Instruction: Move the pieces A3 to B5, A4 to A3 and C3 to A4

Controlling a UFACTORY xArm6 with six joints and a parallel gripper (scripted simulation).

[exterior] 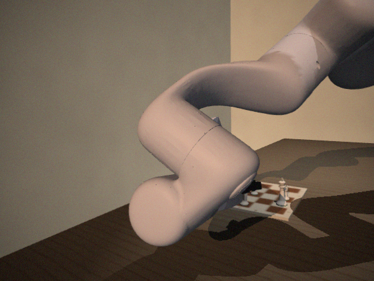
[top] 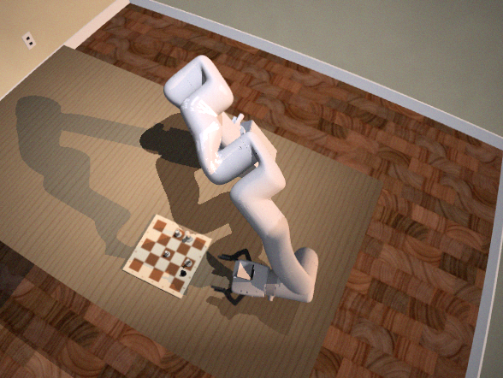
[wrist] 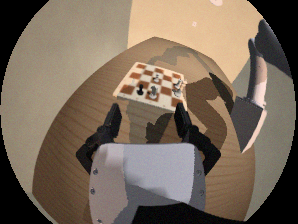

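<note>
My gripper is now 16 cm to the left of the white king, 7 cm past it and 5 cm above it. Also, from my hand: white bishop: 11 cm to the right, 6 cm below, 1 cm ahead; white pawn: 19 cm to the right, 6 cm below, 2 cm ahead; black pawn: 11 cm to the right, 6 cm below, 4 cm ahead.
</note>
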